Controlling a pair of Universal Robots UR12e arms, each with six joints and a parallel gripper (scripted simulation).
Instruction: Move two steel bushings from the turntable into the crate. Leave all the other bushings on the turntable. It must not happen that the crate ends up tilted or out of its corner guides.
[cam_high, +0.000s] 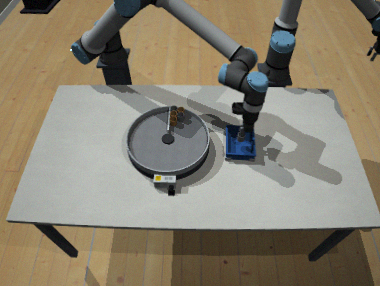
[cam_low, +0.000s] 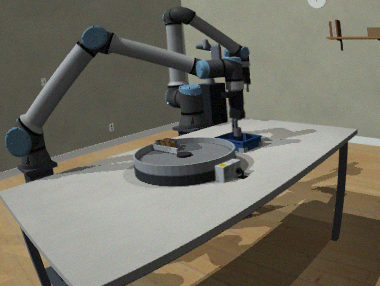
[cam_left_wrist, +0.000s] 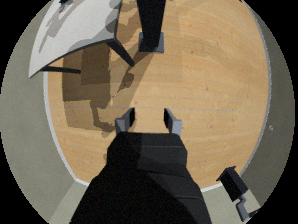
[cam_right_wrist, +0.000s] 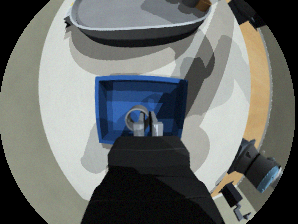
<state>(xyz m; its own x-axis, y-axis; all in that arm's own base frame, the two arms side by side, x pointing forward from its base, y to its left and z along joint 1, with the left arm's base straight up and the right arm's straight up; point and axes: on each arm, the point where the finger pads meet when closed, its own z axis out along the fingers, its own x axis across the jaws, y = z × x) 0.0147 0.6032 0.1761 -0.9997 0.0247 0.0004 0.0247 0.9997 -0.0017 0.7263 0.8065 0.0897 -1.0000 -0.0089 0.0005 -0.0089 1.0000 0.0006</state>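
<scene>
Right now my right hand is 70 mm above the blue crate and 20 mm short of it.
</scene>
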